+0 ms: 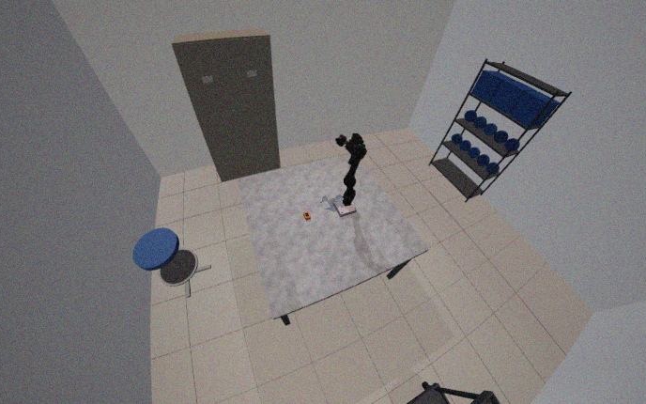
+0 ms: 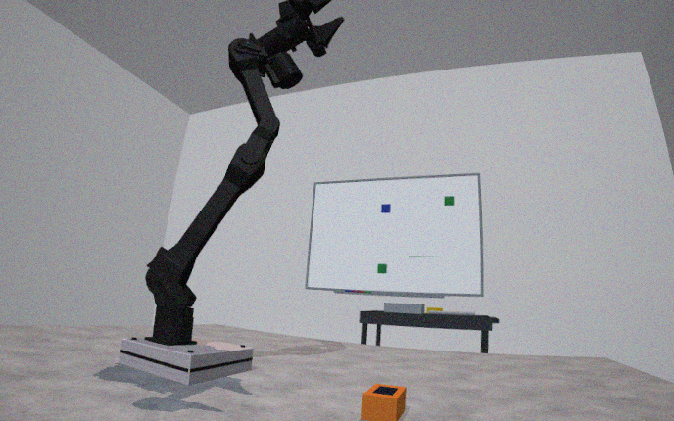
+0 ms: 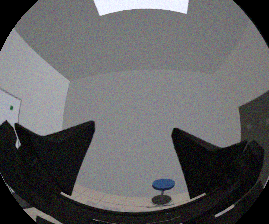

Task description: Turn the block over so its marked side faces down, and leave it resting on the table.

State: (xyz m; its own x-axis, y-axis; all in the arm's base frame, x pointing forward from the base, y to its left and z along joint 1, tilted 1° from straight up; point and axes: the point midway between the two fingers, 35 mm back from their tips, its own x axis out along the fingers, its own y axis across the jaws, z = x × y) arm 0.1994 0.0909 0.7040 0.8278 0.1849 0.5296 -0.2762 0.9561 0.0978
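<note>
Now: gripper tip 740 mm above the orange block, 150 mm short of it and 80 mm to the left of it.
</note>
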